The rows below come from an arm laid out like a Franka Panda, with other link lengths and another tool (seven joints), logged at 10 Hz.
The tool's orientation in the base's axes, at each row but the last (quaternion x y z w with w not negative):
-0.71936, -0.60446, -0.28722, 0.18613
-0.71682, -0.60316, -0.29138, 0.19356
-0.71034, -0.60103, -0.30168, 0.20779
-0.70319, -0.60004, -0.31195, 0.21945
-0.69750, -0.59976, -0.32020, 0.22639
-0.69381, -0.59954, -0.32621, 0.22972
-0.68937, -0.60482, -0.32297, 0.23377
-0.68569, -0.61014, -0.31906, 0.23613
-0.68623, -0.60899, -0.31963, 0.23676
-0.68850, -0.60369, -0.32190, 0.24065
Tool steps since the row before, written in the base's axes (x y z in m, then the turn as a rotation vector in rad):
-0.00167, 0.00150, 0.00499, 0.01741, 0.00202, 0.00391
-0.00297, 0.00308, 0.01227, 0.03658, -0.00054, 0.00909
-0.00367, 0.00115, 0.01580, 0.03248, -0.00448, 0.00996
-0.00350, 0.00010, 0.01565, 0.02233, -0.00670, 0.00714
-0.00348, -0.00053, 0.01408, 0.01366, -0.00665, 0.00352
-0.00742, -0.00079, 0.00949, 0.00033, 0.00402, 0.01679
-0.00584, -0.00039, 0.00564, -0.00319, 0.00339, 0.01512
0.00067, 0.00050, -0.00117, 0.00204, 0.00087, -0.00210
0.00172, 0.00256, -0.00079, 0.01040, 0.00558, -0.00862
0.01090, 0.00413, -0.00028, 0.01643, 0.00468, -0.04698
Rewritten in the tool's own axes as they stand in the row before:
0.00415, -0.00153, -0.00321, 0.00585, 0.01691, 0.00153
0.01000, -0.00260, -0.00788, 0.00927, 0.03654, -0.00047
0.01121, -0.00275, -0.01146, 0.00660, 0.03333, -0.00443
0.01076, -0.00242, -0.01164, 0.00218, 0.02360, -0.00572
0.00948, -0.00236, -0.01073, -0.00104, 0.01483, -0.00470
0.00586, -0.00646, -0.00834, 0.01499, 0.00083, -0.00853
0.00349, -0.00530, -0.00507, 0.01313, -0.00265, -0.00841
-0.00047, 0.00051, 0.00126, -0.00082, 0.00175, 0.00236
0.00127, 0.00127, 0.00263, -0.00189, 0.00890, 0.01144
0.00328, 0.01009, 0.00483, -0.03026, 0.01279, 0.03768

